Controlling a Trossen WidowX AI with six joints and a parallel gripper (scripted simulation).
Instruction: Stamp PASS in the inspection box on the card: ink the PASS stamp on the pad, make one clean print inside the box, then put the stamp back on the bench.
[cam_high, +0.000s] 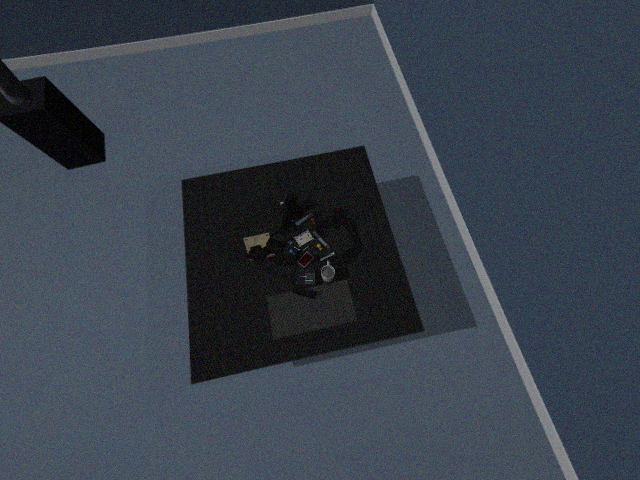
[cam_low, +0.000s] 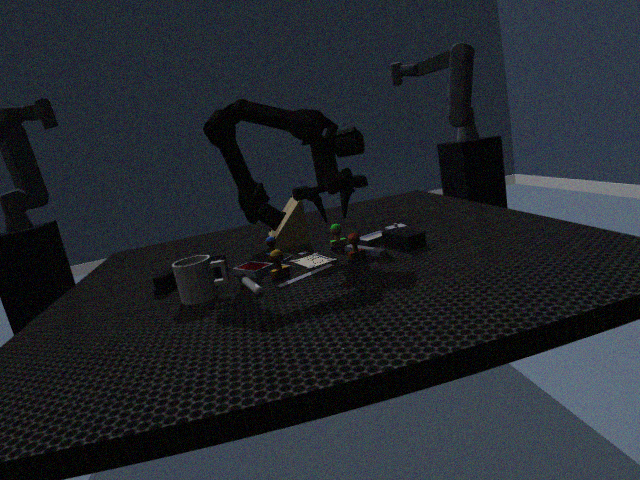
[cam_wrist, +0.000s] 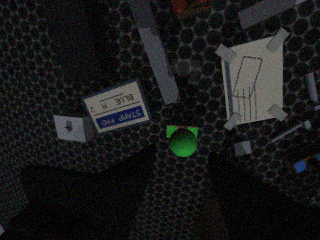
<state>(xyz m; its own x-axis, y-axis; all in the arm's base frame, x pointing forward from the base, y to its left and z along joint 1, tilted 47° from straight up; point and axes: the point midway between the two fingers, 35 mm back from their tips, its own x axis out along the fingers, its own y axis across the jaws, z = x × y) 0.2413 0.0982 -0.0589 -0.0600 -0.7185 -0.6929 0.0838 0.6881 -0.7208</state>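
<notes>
Now: the green-knobbed stamp 6 cm below my gripper tip. The rest, counted from my gripper tip: blue-labelled box 2 cm ahead, 9 cm to the left, 6 cm below; white card 6 cm ahead, 9 cm to the right, 8 cm below; grey bar 10 cm ahead, 3 cm to the left, 7 cm below.
</notes>
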